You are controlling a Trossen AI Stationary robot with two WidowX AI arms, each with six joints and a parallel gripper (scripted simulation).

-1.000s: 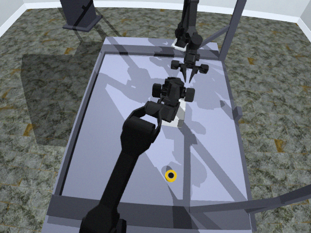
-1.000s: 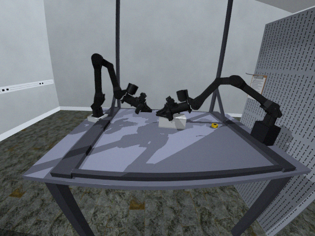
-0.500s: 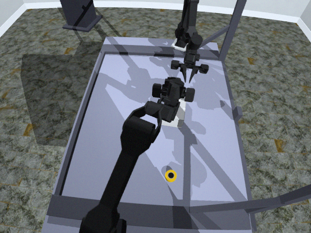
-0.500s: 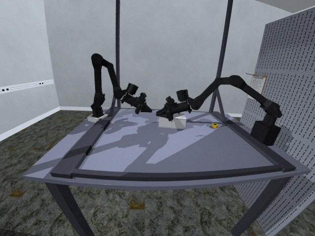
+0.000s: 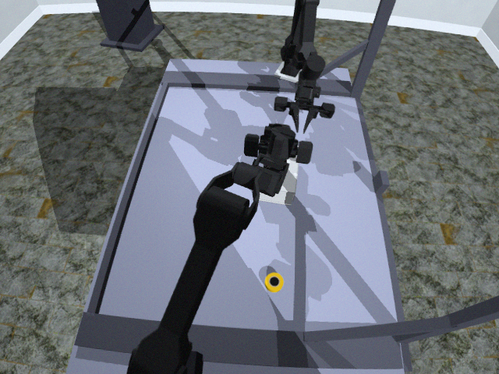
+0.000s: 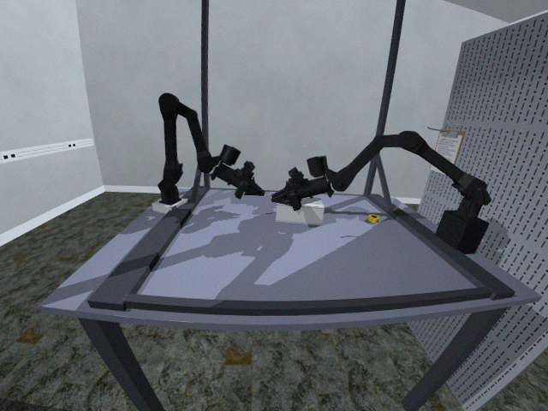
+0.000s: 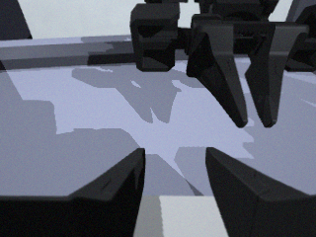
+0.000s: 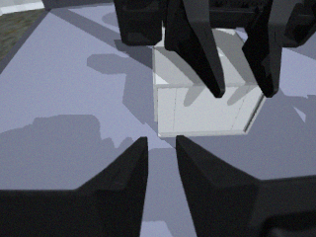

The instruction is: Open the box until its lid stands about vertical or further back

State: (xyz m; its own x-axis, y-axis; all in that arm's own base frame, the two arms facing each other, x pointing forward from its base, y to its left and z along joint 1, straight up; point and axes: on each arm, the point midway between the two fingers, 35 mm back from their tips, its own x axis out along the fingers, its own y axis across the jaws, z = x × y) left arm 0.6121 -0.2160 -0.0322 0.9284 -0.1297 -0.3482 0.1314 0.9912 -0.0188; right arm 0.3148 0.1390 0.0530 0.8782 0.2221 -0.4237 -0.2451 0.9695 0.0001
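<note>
Now: the box 5 cm behind my left hand, 7 cm to the left of it and 4 cm below it.
The box lies 170 mm to the left of my right hand and 30 mm below it.
</note>
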